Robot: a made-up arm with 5 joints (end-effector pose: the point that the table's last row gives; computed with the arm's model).
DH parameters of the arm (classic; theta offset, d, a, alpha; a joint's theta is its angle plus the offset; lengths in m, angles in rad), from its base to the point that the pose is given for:
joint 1: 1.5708 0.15 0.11 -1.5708
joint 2: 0 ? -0.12 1.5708
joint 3: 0 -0.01 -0.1 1.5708
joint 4: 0 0.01 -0.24 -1.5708
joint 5: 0 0 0.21 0
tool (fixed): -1.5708 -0.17 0 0
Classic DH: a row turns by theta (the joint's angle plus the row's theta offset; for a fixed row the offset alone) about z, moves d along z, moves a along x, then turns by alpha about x.
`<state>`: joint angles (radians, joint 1 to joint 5).
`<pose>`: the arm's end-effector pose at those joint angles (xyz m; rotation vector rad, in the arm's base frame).
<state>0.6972 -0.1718 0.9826 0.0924 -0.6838</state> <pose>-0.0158 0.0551 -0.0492 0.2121 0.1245 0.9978</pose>
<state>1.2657 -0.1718 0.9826 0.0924 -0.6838</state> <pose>-0.0430 0.0379 -0.0492 0.1796 0.1905 1.5632</pose>
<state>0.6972 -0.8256 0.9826 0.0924 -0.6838</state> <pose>-0.1012 0.1571 -0.0431 0.8811 0.2552 0.9605</pose>
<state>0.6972 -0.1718 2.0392 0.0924 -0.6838</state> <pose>-0.2265 0.0982 -0.0200 0.1796 0.0430 2.0550</pose>
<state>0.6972 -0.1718 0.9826 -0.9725 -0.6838</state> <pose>0.1214 0.0503 0.0815 -0.2185 -0.8888 0.8595</pose>
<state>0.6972 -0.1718 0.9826 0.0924 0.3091</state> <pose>-0.0323 -0.1431 -0.0702 0.2797 0.0096 1.9849</pose>
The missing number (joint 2, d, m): 0.19
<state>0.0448 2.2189 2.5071 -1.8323 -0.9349</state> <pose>-0.2004 0.1114 -0.0771 -0.8943 0.0784 2.4175</pose>
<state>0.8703 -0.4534 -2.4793 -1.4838 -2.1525</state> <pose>-0.3115 -0.4187 0.4472 2.3365 0.3372 1.7759</pose>
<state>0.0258 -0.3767 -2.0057 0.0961 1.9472</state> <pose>-0.4840 0.3759 0.0346 0.3393 -0.0718 -0.0488</pose>
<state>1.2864 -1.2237 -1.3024 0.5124 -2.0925</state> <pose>-0.3985 -0.3469 -0.3273 -0.7662 1.5728 -1.9721</pose>
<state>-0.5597 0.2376 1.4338 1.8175 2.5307</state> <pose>-0.4070 0.0454 -0.1590 1.7980 -1.6261 1.9664</pose>
